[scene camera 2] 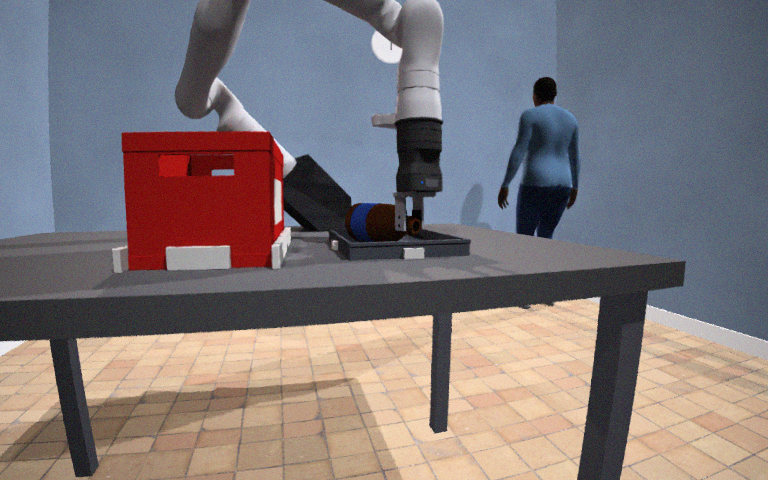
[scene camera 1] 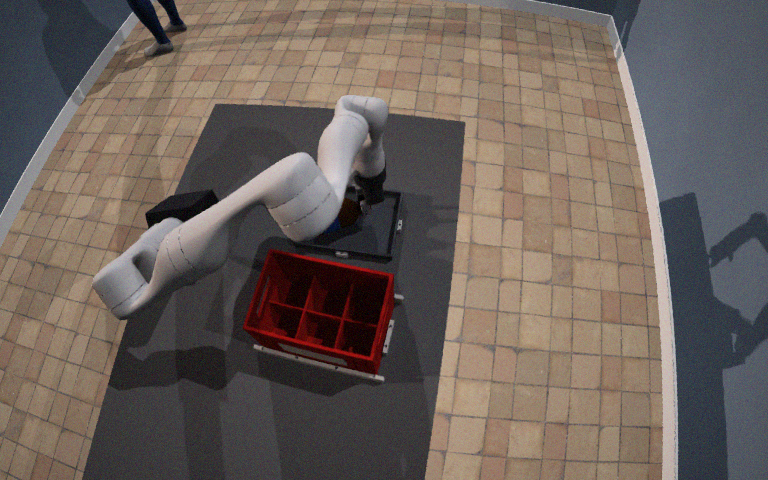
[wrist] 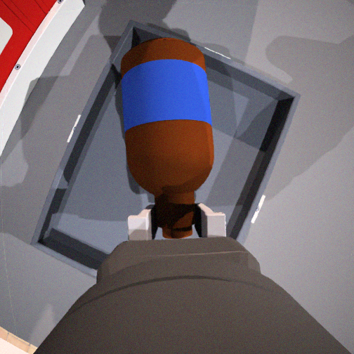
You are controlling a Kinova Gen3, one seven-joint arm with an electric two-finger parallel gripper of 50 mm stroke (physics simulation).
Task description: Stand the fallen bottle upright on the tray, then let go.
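Places are measured from the arm's base along level axes (x back, y right, z up), in metres.
Where they show: gripper, fingertip midpoint: (scene camera 2: 409, 230) (scene camera 1: 364, 207); arm's base, link origin: (scene camera 2: 284, 173).
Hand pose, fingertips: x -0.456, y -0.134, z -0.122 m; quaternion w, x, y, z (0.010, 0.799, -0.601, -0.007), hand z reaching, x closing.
Things, the pixels of their top centre, and the offset from my fingertips.
- brown bottle, top centre: (scene camera 2: 384, 203) (scene camera 1: 339, 205) dz +0.045, dx +0.059, dy +0.020 m
- dark grey tray, top centre: (scene camera 2: 389, 233) (scene camera 1: 349, 216) dz -0.008, dx +0.040, dy +0.020 m
- red crate, top centre: (scene camera 2: 219, 145) (scene camera 1: 317, 301) dz +0.142, dx +0.082, dy +0.303 m
A brown bottle (scene camera 1: 350, 212) (scene camera 2: 385, 221) (wrist: 170, 155) with a blue band lies on its side in the dark grey tray (scene camera 1: 368, 257) (scene camera 2: 373, 250) (wrist: 272, 150). In the wrist view its base is near the tray's far corner and its neck points toward my gripper. In scene camera 1 the arm hides part of the bottle and tray. My gripper (scene camera 1: 365, 208) (scene camera 2: 408, 217) (wrist: 175, 215) points down over the tray and is shut on the bottle's neck, one finger on each side.
A red crate (scene camera 1: 322, 266) (scene camera 2: 198, 209) (wrist: 17, 30) with six compartments stands beside the tray, with white strips along its foot. A black slanted block (scene camera 1: 180, 207) (scene camera 2: 317, 192) stands near the arm's base. A person (scene camera 1: 155, 25) (scene camera 2: 548, 147) stands beyond the table.
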